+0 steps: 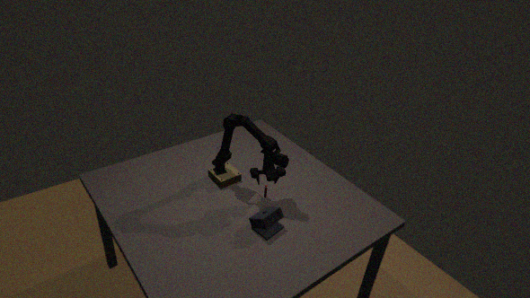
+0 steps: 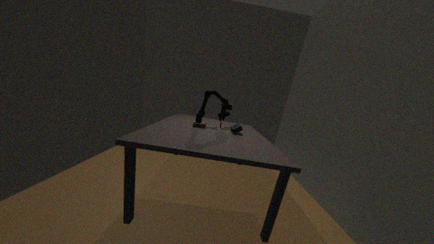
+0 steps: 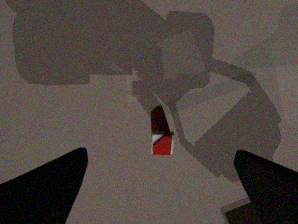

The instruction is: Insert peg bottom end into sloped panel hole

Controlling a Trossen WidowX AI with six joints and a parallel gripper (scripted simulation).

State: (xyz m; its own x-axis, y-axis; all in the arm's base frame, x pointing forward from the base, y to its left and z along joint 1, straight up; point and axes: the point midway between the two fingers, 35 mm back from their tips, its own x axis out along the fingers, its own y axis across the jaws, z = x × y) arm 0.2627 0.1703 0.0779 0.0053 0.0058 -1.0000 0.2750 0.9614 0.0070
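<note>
My gripper tip is now 40 mm above the red peg. Also, from my gripper tip: sloped panel (200 mm ahead, 110 mm to the right, 30 mm below).
</note>
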